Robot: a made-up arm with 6 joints. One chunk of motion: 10 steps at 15 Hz.
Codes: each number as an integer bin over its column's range. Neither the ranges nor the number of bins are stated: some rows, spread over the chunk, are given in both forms.
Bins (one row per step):
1: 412 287 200 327 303 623
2: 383 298 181 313 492 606
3: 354 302 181 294 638 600
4: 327 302 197 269 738 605
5: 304 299 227 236 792 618
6: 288 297 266 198 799 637
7: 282 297 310 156 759 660
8: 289 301 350 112 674 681
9: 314 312 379 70 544 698
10: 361 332 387 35 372 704
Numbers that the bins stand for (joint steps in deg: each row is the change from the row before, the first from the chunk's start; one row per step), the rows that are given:
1: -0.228 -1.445 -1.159 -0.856 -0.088 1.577
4: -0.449 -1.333 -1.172 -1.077 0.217 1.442
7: -0.566 -1.370 -0.697 -1.507 0.232 1.855
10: -0.360 -1.108 -0.373 -1.967 -0.039 2.185
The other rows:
2: -0.303 -1.363 -1.239 -0.909 0.045 1.450
3: -0.379 -1.333 -1.239 -0.982 0.147 1.405
5: -0.509 -1.355 -1.046 -1.202 0.255 1.540
6: -0.550 -1.370 -0.882 -1.347 0.260 1.682
8: -0.548 -1.340 -0.529 -1.674 0.172 2.013
9: -0.483 -1.258 -0.407 -1.834 0.081 2.140

